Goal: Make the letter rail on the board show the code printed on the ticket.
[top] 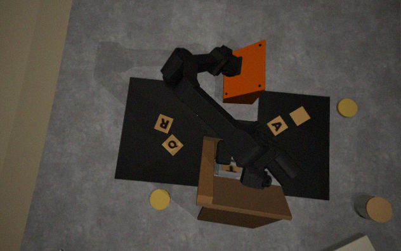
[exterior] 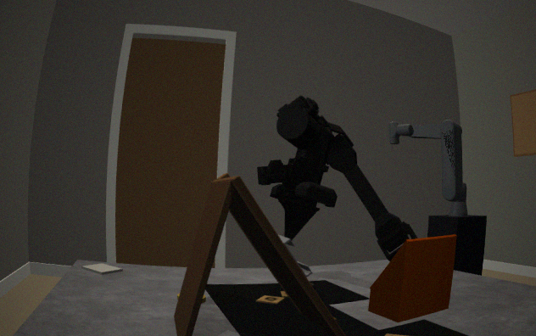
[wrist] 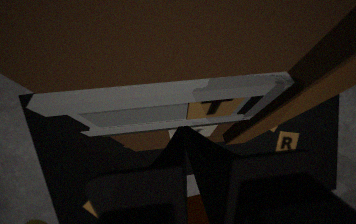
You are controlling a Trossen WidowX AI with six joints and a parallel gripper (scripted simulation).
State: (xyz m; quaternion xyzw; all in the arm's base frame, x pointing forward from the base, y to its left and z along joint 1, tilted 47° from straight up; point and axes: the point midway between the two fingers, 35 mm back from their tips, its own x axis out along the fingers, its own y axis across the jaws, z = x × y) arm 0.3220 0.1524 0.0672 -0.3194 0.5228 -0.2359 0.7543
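Now: gripper tip 5 cm past the q tile, 24 cm to the left of it and 18 cm above it. Also, from my gripper tip: black mat: 14 cm behind, 5 cm to the right, 18 cm below; white ticket: 3 cm behind, 2 cm to the right, 10 cm below.
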